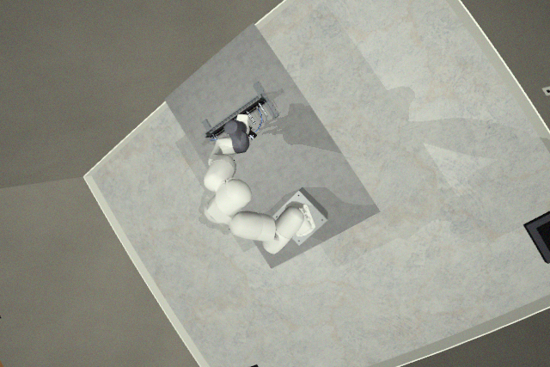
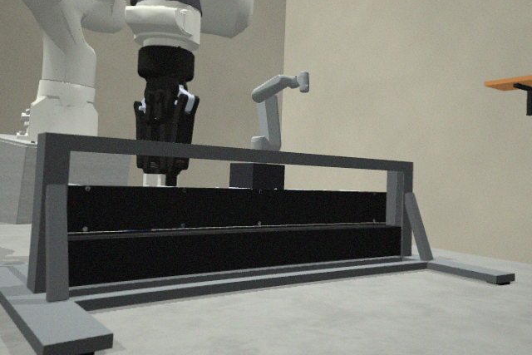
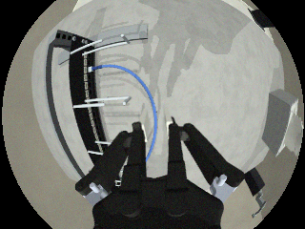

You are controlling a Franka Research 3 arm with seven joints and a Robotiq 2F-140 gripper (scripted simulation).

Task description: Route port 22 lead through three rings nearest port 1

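The rack lies 16 cm ahead of my hand, 6 cm to the left of it and 1 cm below it.
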